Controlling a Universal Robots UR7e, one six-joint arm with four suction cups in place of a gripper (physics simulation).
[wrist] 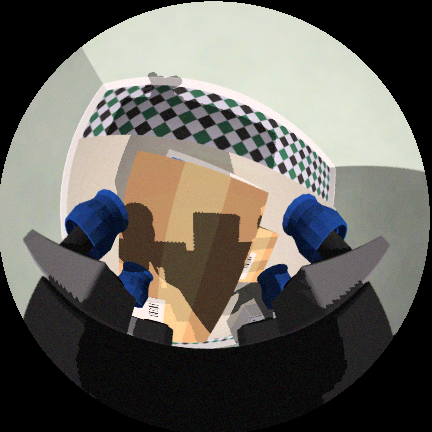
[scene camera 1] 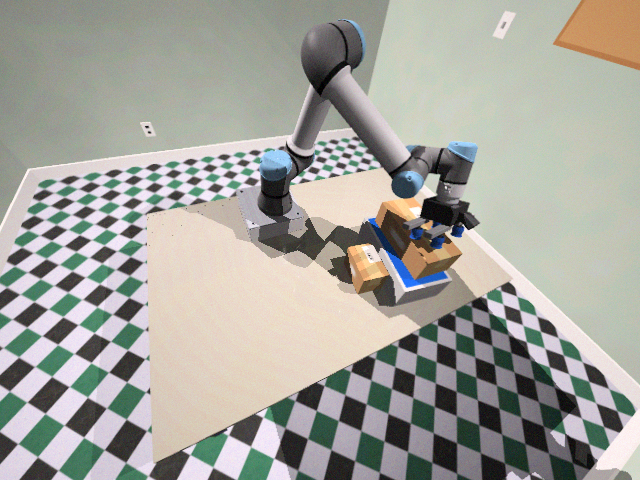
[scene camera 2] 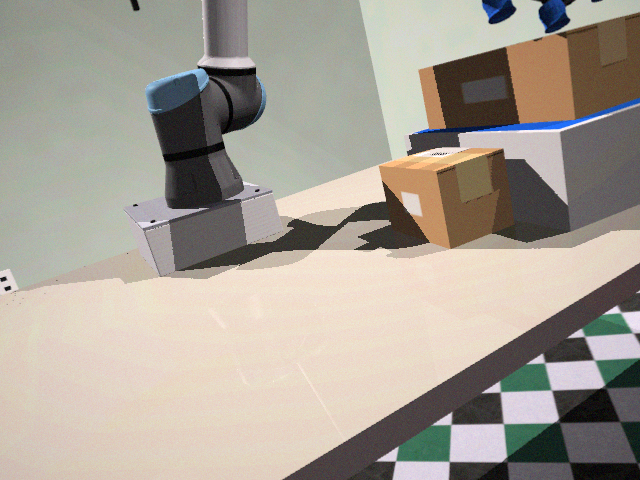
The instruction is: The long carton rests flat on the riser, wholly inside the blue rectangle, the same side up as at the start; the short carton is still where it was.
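Pixels of known places: hand, its tool point: (wrist: 204, 255) (scene camera 2: 555, 4); arm's base, origin of its link: (scene camera 1: 275, 203) (scene camera 2: 206, 196).
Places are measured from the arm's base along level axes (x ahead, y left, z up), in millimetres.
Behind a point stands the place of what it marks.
Observation:
The long brown carton (scene camera 1: 433, 264) @[x 625, y 239, z 113 mm] (scene camera 2: 542, 77) @[x 575, y 219, z 84 mm] (wrist: 205, 190) @[x 615, y 282, z 131 mm] lies flat on the white riser (scene camera 1: 423, 294) @[x 665, y 245, z -43 mm] (scene camera 2: 537, 165) @[x 588, y 156, z -13 mm], taped and labelled top up. It stands over the blue rectangle (scene camera 1: 408, 276) @[x 593, y 199, z 28 mm], a little turned to it; blue shows along its left and near sides. Its far side is hidden, so I cannot tell if it is wholly inside. The short carton (scene camera 1: 367, 268) @[x 481, y 108, z 11 mm] (scene camera 2: 444, 201) @[x 513, y 65, z -30 mm] (wrist: 265, 242) @[x 494, y 105, z 11 mm] rests on the table beside the riser, label up. My suction gripper (scene camera 1: 436, 234) @[x 567, y 291, z 167 mm] (scene camera 2: 526, 12) (wrist: 206, 250) @[x 567, y 291, z 167 mm] is open, its blue cups slightly above the long carton, holding nothing.
The robot's grey base block (scene camera 1: 299, 222) @[x 119, y 53, z -43 mm] (scene camera 2: 206, 237) @[x 94, y -67, z -54 mm] stands on the light table (scene camera 1: 232, 335) @[x 391, y -385, z -93 mm] (scene camera 2: 206, 361) @[x 442, y -259, z -93 mm], to the left of both cartons in the scene views. The riser is near the table's right edge. The short carton is close against the riser's left side.

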